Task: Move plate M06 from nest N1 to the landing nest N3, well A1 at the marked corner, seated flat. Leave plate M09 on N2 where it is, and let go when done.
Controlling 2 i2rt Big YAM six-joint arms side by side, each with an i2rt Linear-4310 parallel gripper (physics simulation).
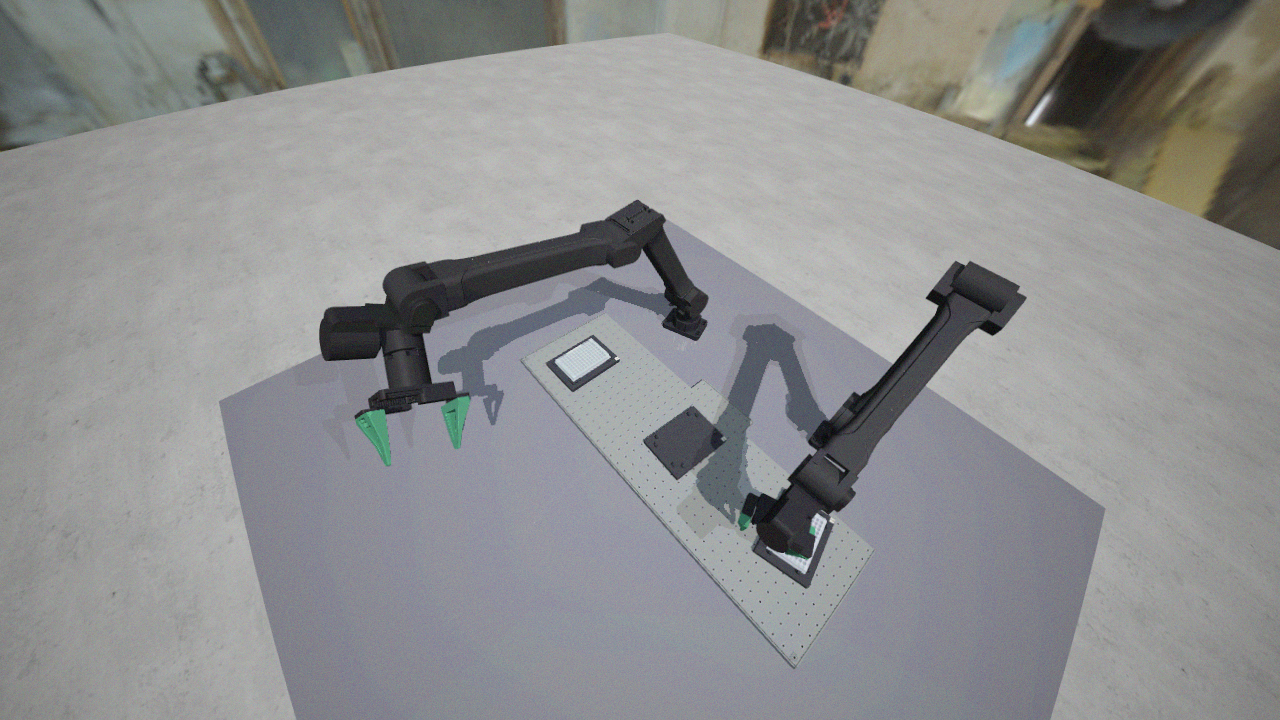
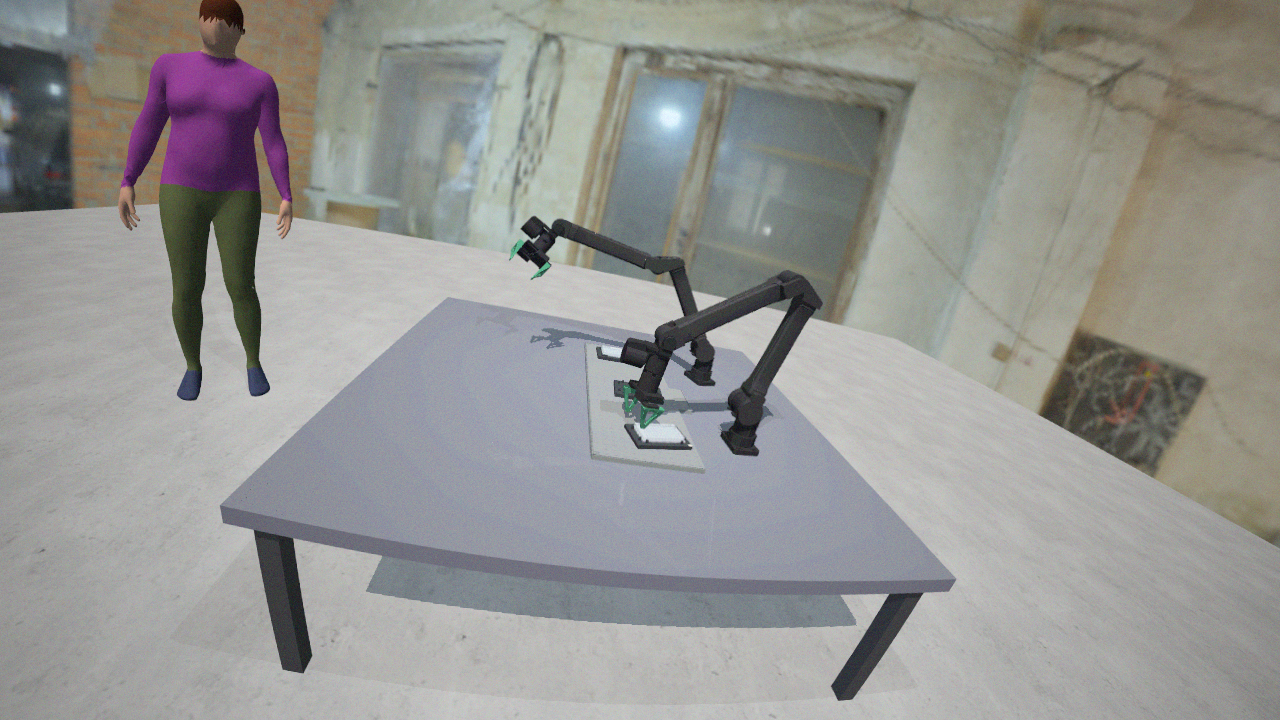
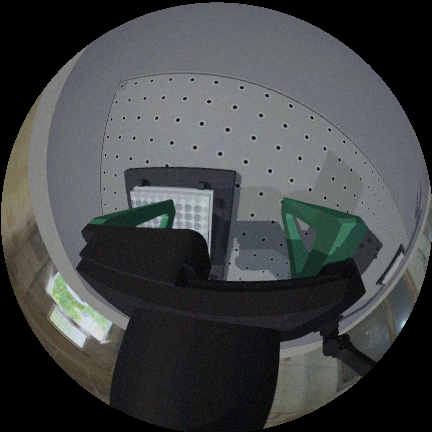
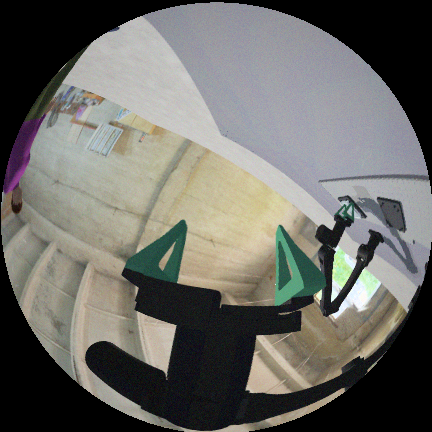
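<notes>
A white well plate (image 1: 804, 565) (image 2: 660, 433) (image 3: 192, 210) sits in a dark nest (image 3: 227, 182) at the board's near end. A second white plate (image 1: 583, 358) (image 2: 610, 351) sits in the far nest. The dark middle nest (image 1: 684, 440) (image 3: 371, 245) (image 4: 391, 214) is empty. Labels and the A1 mark are unreadable. My left gripper (image 2: 637, 418) (image 3: 226, 204) is open above the near plate, one finger over the plate, the other off to the side over the board; its wrist hides part of the plate. My right gripper (image 1: 422, 454) (image 2: 523, 268) (image 4: 230, 225) is open, high and away from the board.
The perforated board (image 1: 742, 573) (image 2: 608, 453) (image 3: 200, 110) carries the nests on the grey table (image 1: 447, 582) (image 2: 402, 447). Both arms' bases stand on the table behind the board. A person (image 2: 212, 134) in a purple top stands beyond the table.
</notes>
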